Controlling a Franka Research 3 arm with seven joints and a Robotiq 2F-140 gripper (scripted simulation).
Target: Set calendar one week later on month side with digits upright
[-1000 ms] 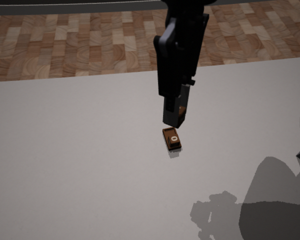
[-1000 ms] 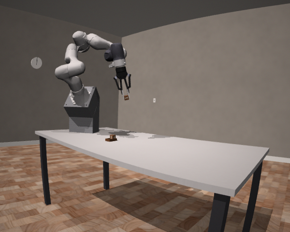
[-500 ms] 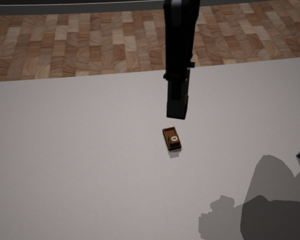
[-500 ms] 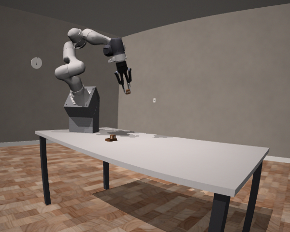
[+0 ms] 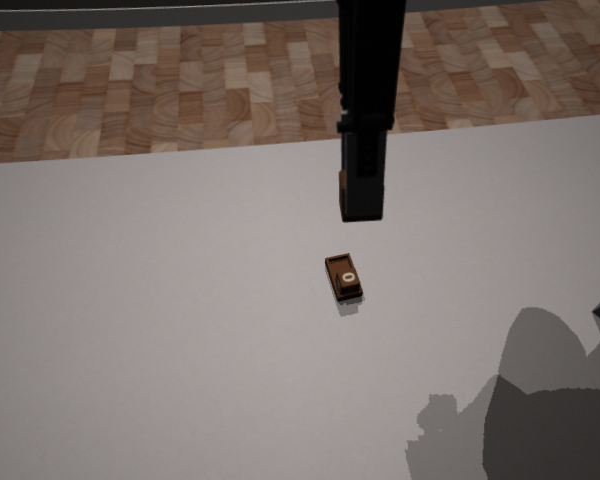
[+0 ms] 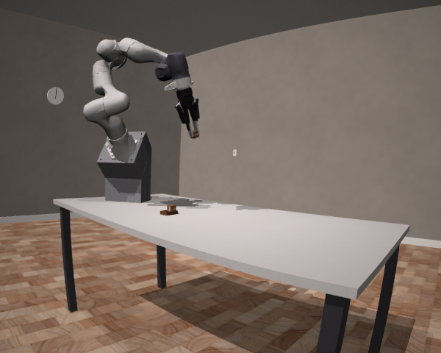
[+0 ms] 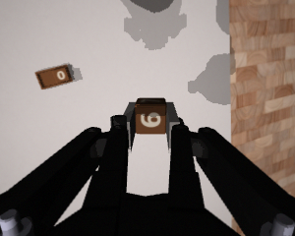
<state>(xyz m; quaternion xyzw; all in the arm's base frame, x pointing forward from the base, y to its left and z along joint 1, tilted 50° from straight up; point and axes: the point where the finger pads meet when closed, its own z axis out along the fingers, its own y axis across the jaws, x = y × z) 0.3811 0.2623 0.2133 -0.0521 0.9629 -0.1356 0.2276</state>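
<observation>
My hand is 10 mm to the right of the cube and 30 mm above it.
</observation>
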